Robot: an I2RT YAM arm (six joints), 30 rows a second.
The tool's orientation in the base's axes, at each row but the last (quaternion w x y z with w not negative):
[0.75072, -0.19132, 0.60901, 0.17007]
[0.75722, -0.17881, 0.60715, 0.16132]
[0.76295, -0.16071, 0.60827, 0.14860]
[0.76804, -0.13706, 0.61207, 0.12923]
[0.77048, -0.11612, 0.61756, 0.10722]
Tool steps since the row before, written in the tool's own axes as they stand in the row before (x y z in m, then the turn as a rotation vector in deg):
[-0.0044, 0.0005, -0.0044, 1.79, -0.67, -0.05]
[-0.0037, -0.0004, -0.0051, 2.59, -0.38, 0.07]
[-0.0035, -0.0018, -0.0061, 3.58, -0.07, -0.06]
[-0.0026, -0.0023, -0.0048, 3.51, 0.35, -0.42]
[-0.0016, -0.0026, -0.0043, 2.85, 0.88, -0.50]
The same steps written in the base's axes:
[-0.0049, -0.0018, 0.0035, 0.64, -0.57, -1.71]
[-0.0050, -0.0028, 0.0026, 0.78, -0.23, -2.49]
[-0.0054, -0.0043, 0.0023, 0.75, 0.02, -3.50]
[-0.0041, -0.0040, 0.0016, 0.25, 0.28, -3.53]
[-0.0035, -0.0038, 0.0008, -0.12, 0.74, -2.93]

